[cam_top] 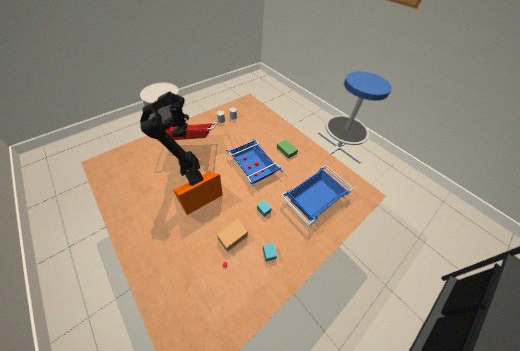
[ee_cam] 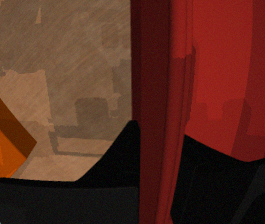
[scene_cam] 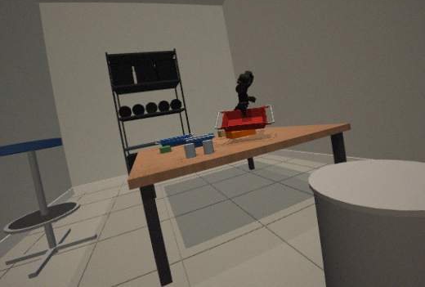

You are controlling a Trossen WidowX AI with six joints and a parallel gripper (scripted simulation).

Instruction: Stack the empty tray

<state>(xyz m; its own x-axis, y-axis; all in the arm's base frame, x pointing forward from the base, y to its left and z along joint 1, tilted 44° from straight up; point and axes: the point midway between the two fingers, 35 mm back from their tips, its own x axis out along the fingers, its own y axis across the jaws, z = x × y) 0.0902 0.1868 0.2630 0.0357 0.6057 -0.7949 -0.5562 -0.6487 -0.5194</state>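
Now: the red tray 5 cm ahead of my gripper tip, 7 cm to the left of it and 1 cm below it. From my gripper tip the other things lie so: green block 54 cm ahead, 34 cm to the right, 14 cm below; then tan block 8 cm behind, 61 cm to the right, 13 cm below; then small red cube 18 cm behind, 69 cm to the right, 15 cm below.
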